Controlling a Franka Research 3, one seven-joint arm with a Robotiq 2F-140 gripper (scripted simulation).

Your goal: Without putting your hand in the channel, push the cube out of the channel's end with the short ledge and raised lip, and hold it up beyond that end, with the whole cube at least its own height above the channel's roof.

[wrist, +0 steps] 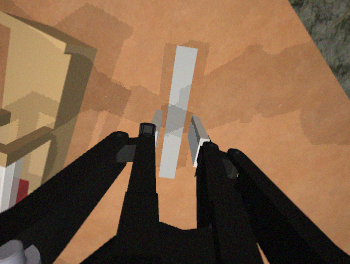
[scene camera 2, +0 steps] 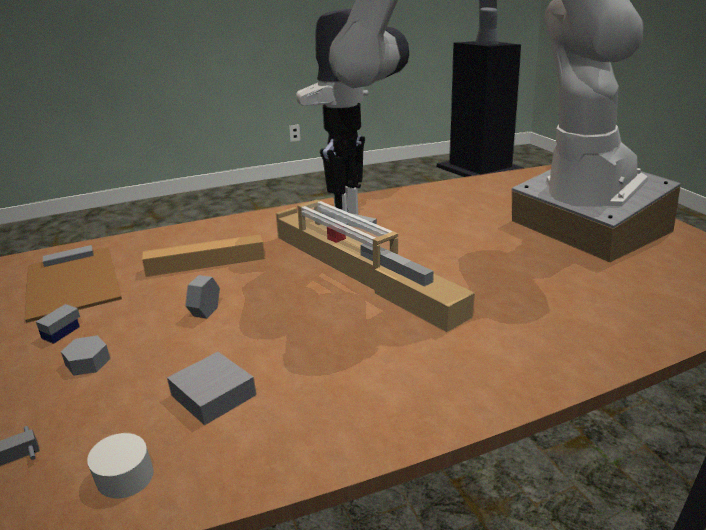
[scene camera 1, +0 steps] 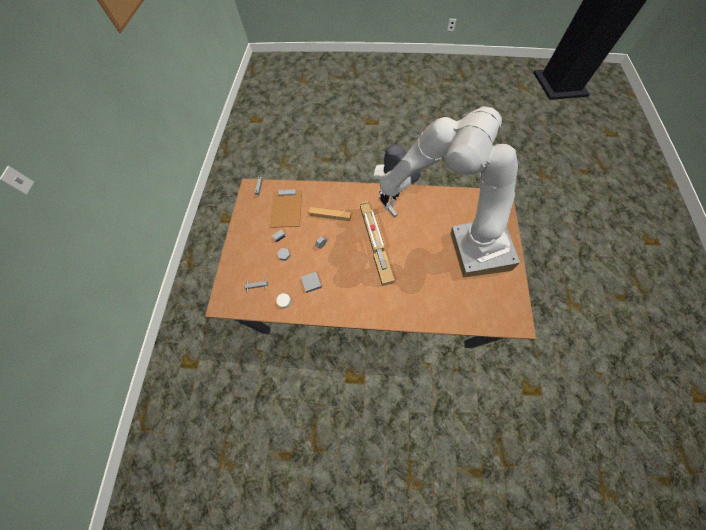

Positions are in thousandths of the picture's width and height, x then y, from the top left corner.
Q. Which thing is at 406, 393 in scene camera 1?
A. A flat board.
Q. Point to a wooden beam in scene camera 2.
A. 346, 471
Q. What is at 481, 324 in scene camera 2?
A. My gripper.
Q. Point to a grey box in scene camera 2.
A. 300, 731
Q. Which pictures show the flat board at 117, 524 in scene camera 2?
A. Scene camera 2 and scene camera 1 only.
